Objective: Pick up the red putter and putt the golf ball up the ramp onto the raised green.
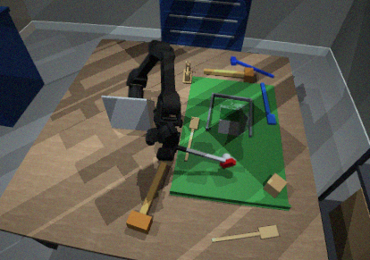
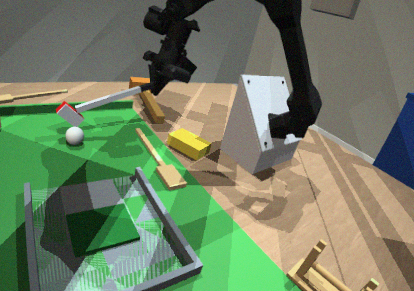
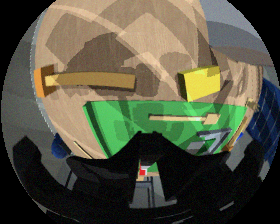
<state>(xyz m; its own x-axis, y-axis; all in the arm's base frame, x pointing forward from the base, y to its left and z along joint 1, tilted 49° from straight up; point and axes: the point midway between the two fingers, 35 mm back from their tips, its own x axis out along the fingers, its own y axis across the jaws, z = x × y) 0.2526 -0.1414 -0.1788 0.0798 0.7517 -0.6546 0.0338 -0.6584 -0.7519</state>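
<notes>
Right now my gripper tip is 120 mm to the right of the yellow block, 90 mm above it and 70 mm past it. Round my gripper tip: tan cube (420 mm ahead, 70 mm below, 30 mm to the right); then white golf ball (210 mm ahead, 80 mm below, 60 mm to the left); then green mat (240 mm to the left, 220 mm ahead, 100 mm below).
</notes>
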